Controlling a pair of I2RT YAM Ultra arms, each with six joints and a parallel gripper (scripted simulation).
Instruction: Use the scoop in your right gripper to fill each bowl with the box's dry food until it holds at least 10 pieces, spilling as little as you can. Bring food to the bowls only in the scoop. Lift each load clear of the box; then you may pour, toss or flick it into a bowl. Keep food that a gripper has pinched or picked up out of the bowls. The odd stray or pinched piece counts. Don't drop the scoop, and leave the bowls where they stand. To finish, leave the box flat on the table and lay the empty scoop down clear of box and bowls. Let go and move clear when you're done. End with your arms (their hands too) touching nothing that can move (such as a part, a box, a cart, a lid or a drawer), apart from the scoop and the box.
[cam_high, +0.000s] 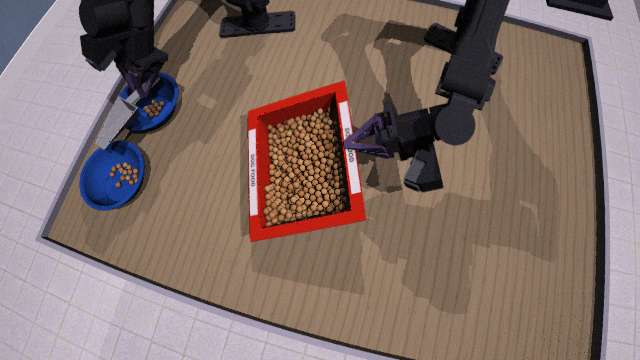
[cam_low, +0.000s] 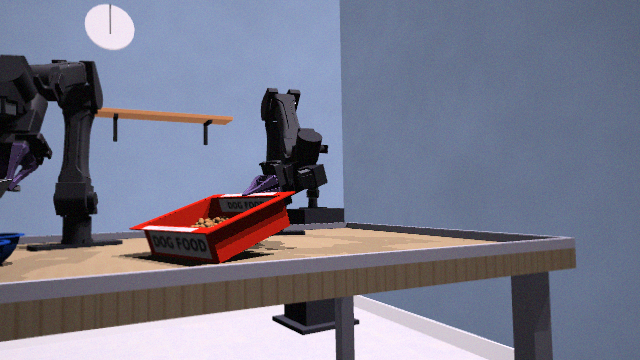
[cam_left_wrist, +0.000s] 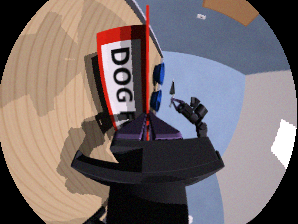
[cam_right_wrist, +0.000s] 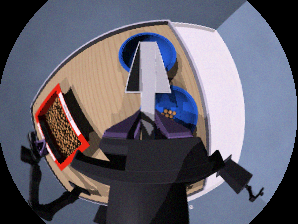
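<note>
Now: right hand 40 mm short of the grey scoop, 20 mm to the left of it and 10 mm above it.
</note>
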